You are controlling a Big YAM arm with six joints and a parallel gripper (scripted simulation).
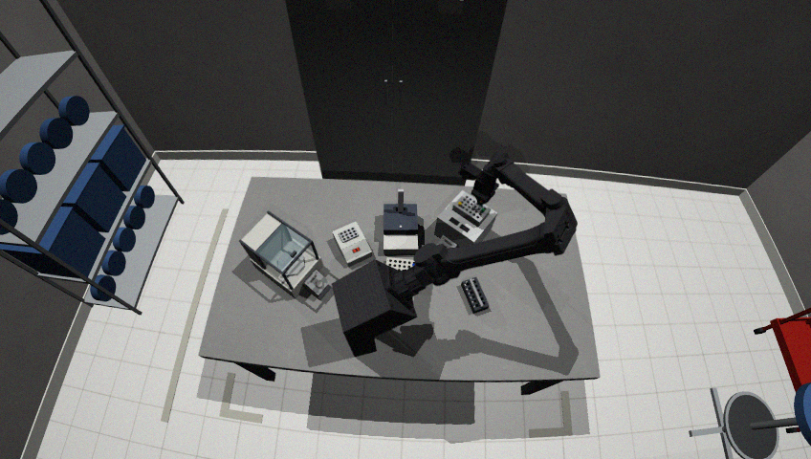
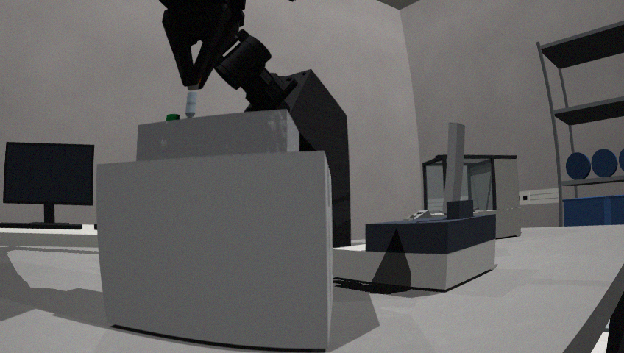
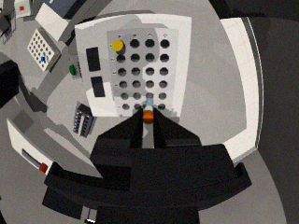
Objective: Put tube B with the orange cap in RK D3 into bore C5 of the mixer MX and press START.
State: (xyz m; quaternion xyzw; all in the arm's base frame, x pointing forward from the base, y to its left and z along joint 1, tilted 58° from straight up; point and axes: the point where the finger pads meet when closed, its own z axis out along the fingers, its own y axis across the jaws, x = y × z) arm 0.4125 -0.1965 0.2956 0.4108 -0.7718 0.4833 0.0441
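My gripper is now 6 cm above the green-capped tube, 1 cm to the left of it and 1 cm past it. The rest, counted from my hand: yellow-capped tube: 7 cm to the left, 6 cm below, 3 cm ahead; then green start key: 15 cm to the left, 15 cm below, 11 cm behind; then perforated shaking block: 6 cm below, 2 cm to the left, 1 cm ahead.
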